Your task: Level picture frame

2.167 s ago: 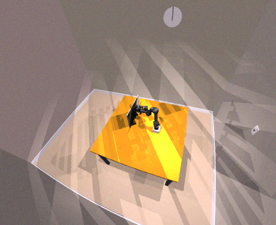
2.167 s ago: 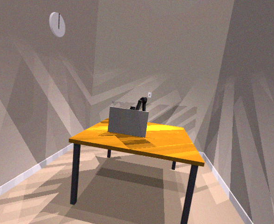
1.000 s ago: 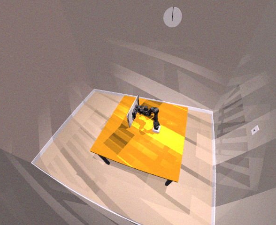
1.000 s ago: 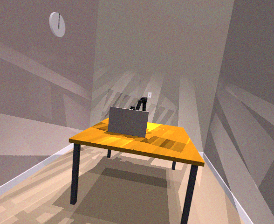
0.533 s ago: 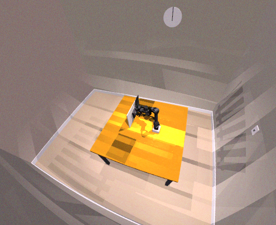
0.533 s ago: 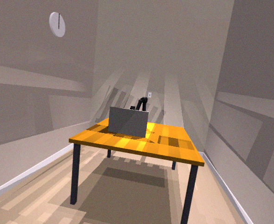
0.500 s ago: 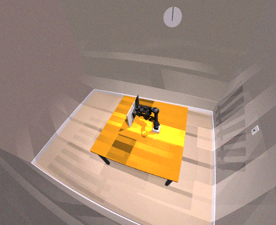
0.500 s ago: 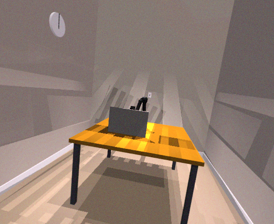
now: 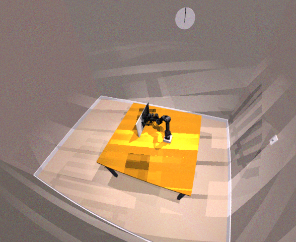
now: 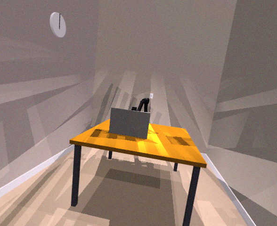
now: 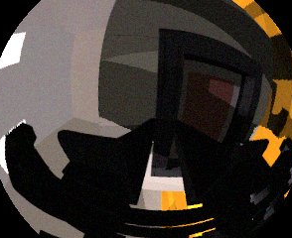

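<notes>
The dark picture frame is 50 mm below my gripper tip, 10 mm to the right of it and 10 mm ahead of it. Round my gripper tip: grey wall panel: 70 mm below, 20 mm ahead, 10 mm to the right.
</notes>
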